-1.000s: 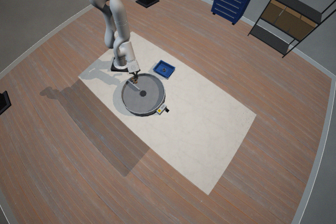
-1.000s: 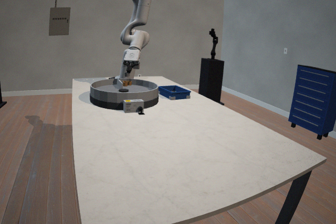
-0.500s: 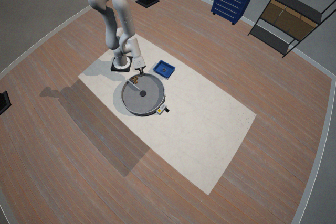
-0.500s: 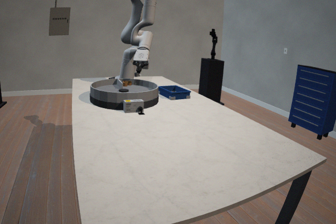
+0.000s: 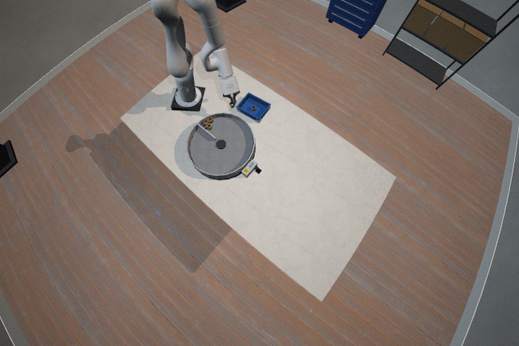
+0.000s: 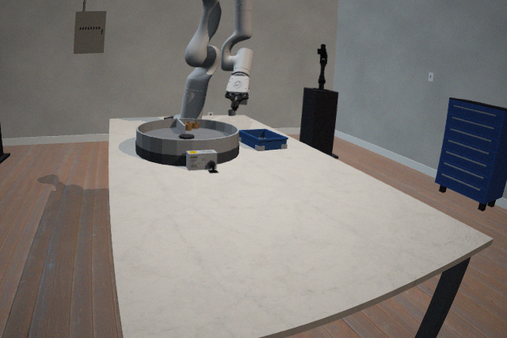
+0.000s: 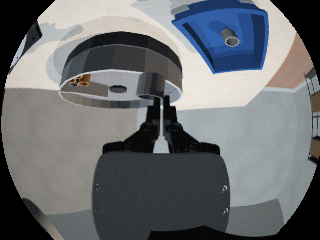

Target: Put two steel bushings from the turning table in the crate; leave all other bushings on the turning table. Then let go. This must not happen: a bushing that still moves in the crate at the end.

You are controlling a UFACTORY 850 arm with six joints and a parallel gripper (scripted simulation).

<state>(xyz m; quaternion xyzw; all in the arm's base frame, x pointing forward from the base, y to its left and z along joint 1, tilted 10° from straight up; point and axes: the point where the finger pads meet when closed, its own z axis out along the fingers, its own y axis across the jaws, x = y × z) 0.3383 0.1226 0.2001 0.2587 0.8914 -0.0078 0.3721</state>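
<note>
My hand is 140 mm above the blue crate, 120 mm to the right of it and 50 mm short of it. From my hand the other things lie so: round grey turning table 230 mm to the right, 120 mm below, 120 mm ahead.
</note>
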